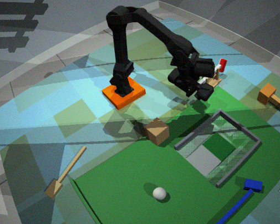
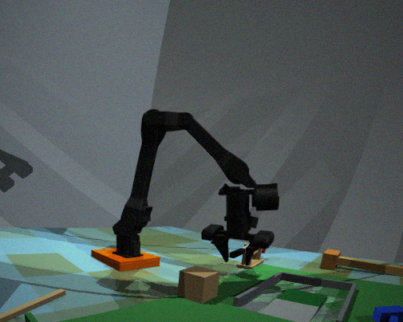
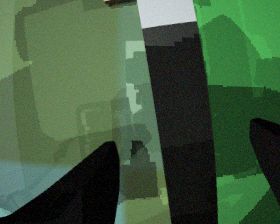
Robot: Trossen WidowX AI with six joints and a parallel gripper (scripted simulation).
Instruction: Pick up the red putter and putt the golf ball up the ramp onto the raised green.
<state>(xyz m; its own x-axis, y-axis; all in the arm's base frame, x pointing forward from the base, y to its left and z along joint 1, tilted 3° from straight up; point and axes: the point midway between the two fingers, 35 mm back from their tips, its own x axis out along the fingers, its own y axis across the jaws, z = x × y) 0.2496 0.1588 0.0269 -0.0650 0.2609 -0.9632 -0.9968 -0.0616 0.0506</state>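
The wooden stand lies 13 cm to the left of my gripper tip and 1 cm behind it. Also, from my gripper tip: white golf ball (38 cm to the right, 21 cm ahead, 1 cm below); then green mat (24 cm to the right, 23 cm ahead, 3 cm below); then blue putter (42 cm ahead, 27 cm to the right, 2 cm below).
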